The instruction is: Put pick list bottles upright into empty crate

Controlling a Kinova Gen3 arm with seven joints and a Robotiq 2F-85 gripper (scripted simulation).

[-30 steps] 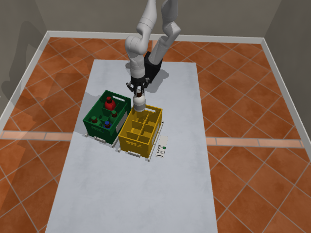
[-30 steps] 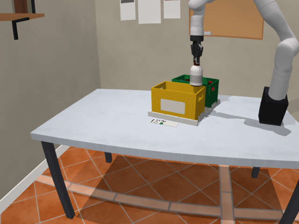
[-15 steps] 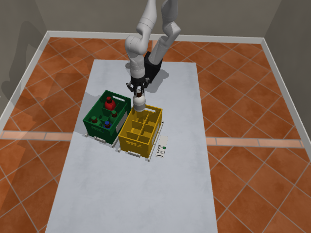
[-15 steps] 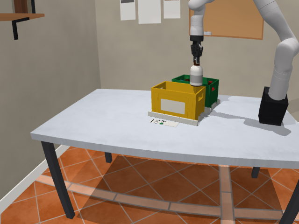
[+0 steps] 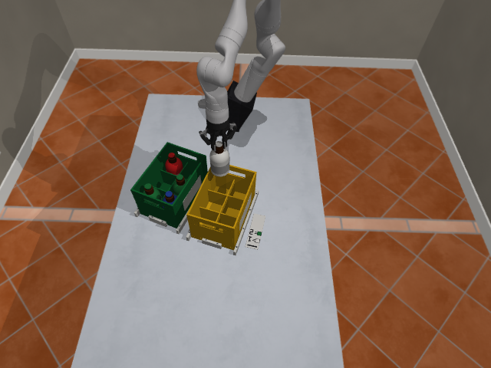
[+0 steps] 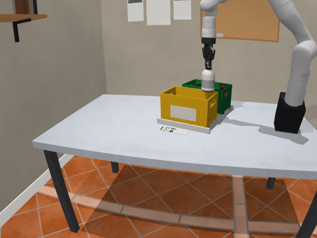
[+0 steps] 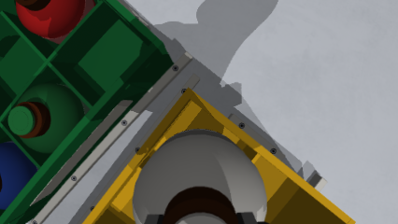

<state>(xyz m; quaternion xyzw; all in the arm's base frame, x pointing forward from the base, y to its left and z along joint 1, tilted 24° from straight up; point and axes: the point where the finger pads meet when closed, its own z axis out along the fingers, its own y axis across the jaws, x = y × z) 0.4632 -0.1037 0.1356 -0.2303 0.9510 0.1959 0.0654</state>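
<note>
Right now my hand is 7 cm above the white-label bottle. Also, from my hand: green crate 25 cm below, 20 cm to the right, 2 cm ahead; then blue-label bottle 25 cm below, 18 cm to the right, 12 cm ahead; then yellow crate 25 cm below, 9 cm ahead, 2 cm to the left.
</note>
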